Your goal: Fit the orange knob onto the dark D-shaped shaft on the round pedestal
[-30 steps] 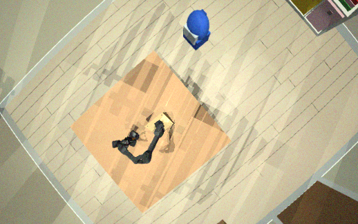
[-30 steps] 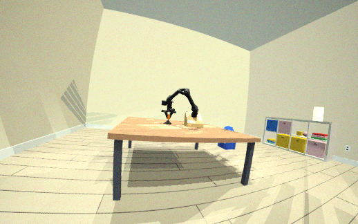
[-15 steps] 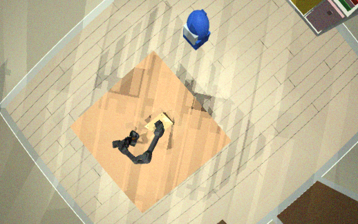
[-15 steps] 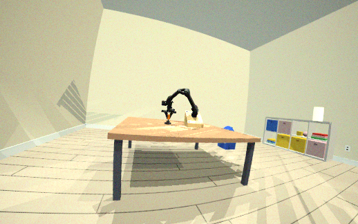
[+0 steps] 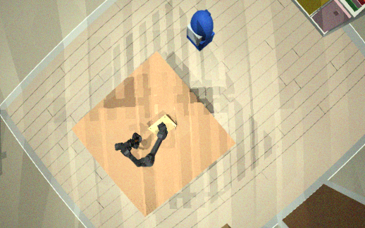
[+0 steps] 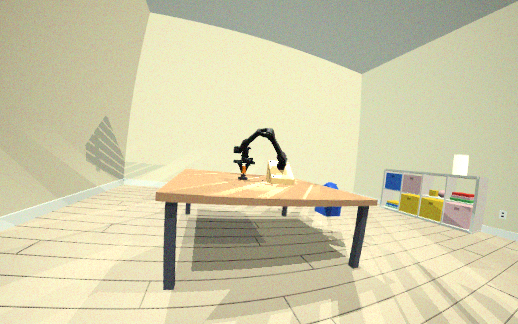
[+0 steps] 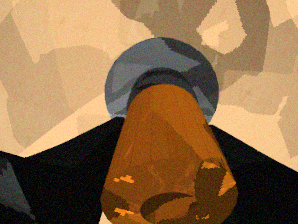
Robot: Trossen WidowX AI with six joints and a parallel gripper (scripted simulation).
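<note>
Now: gripper tip 30 mm above the pedestal. Also, from my gripper tip: orange knob: 20 mm above.
</note>
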